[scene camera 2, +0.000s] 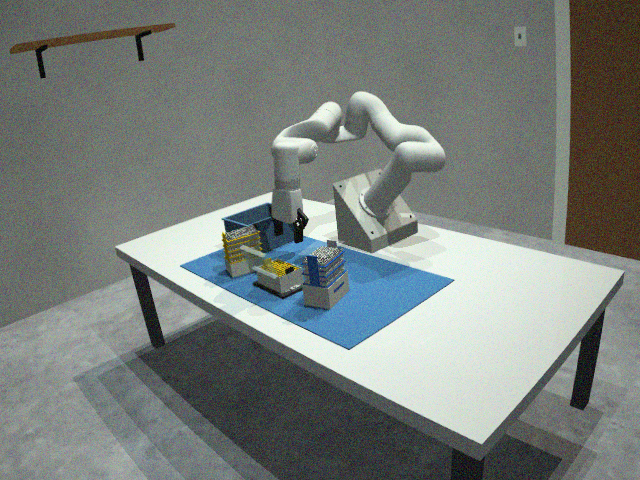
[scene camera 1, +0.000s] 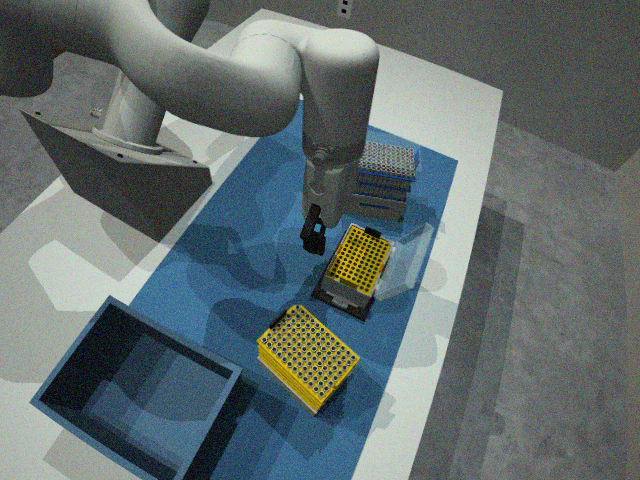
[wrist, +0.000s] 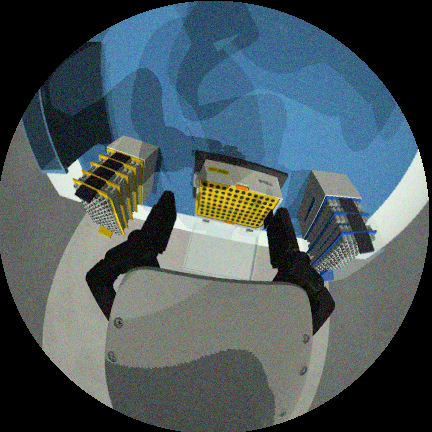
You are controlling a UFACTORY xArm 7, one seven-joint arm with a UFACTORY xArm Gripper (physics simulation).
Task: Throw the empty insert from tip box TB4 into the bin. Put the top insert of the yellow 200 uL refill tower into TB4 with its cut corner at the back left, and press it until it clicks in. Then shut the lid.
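Note:
The open tip box TB4 (scene camera 1: 338, 290) (scene camera 2: 279, 285) (wrist: 240, 174) holds a yellow insert (scene camera 1: 359, 258) (scene camera 2: 280, 267) (wrist: 234, 204) with dark, empty holes. Its clear lid (scene camera 1: 405, 263) (wrist: 220, 250) stands open on the side away from the robot base. The yellow refill tower (scene camera 1: 307, 351) (scene camera 2: 241, 250) (wrist: 114, 182) has a tip-filled insert on top and stands apart from TB4. My gripper (scene camera 1: 316, 243) (scene camera 2: 288, 236) (wrist: 224, 210) is open and empty, raised above the mat near TB4. In the wrist view its fingers flank the yellow insert, apart from it in height. The cut corner is too small to tell.
The bin (scene camera 1: 170, 333) (scene camera 2: 267, 236) (wrist: 80, 100) stands beyond the yellow tower, open at the top. A blue tower (scene camera 1: 386, 162) (scene camera 2: 325, 289) (wrist: 332, 225) stands on TB4's other side. TB4 sits on a dark base (scene camera 1: 359, 311) (wrist: 199, 157) on the blue mat (scene camera 1: 227, 206) (scene camera 2: 382, 289).

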